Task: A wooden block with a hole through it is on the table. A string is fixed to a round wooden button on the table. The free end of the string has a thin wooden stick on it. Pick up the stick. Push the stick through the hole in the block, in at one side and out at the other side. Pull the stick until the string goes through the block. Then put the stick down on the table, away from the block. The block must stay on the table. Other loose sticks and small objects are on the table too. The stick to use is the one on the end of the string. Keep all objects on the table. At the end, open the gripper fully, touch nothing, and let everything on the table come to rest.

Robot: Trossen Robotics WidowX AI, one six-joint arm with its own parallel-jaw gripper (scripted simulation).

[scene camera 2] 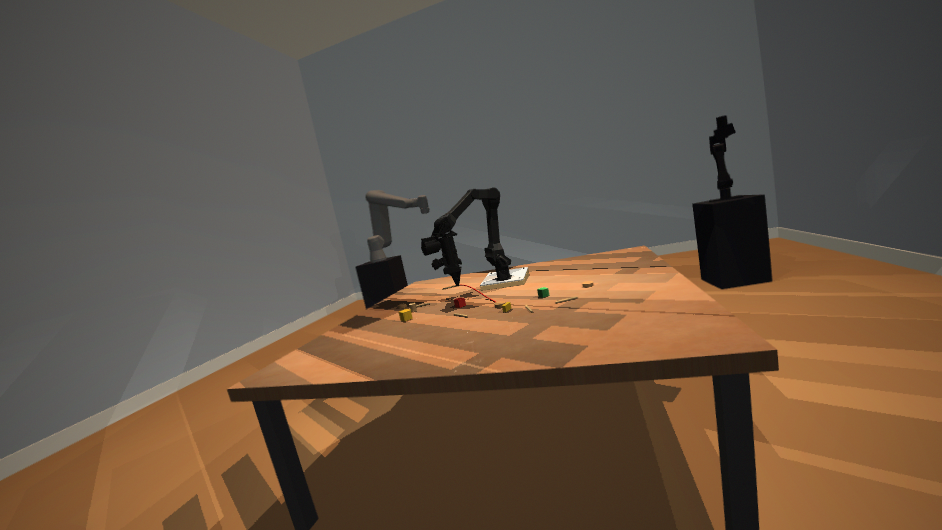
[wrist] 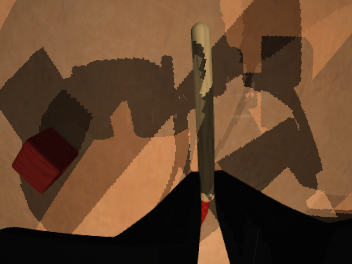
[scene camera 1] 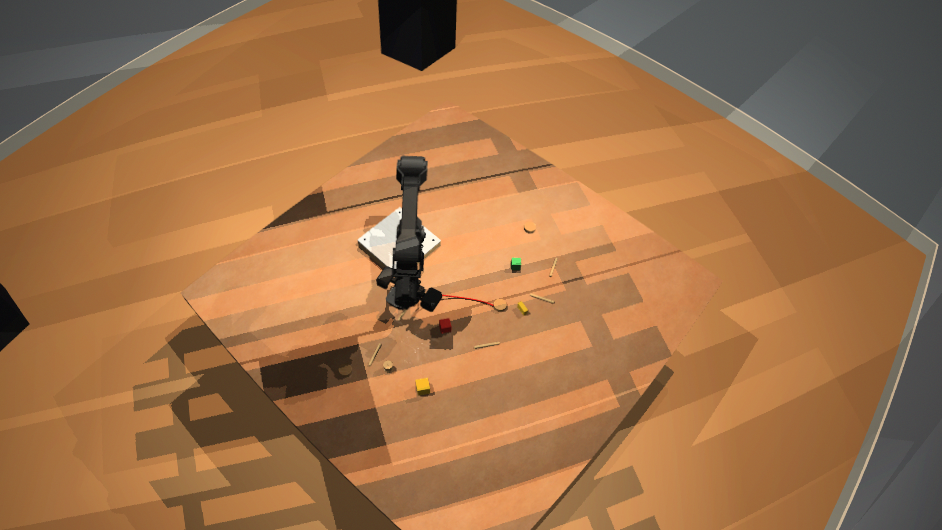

I see my gripper and a thin wooden stick.
My gripper shows as well in the wrist view.
